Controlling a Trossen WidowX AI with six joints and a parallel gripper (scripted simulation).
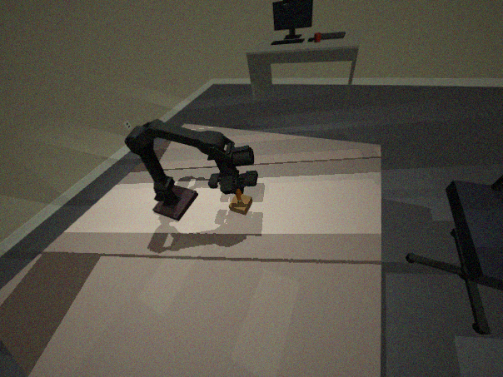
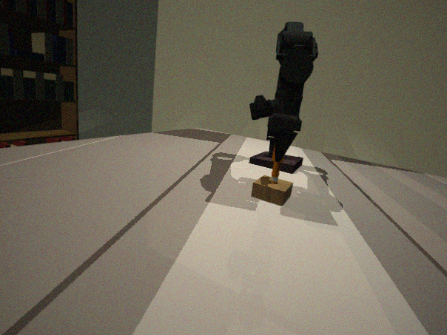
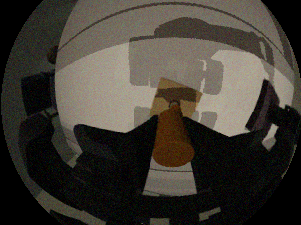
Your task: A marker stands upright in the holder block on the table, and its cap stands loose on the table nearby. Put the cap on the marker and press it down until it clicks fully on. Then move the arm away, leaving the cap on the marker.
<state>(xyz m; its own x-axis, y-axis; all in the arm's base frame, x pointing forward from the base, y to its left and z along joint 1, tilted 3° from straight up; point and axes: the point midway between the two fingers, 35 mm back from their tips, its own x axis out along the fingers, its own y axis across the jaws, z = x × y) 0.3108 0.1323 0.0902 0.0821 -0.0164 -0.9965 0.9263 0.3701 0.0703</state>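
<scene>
Now: the orange cap 3 cm above my gripper tip. Round my gripper tip: thin pale band (1 cm behind, 4 cm below); then holder block (1 cm behind, 7 cm below).
</scene>
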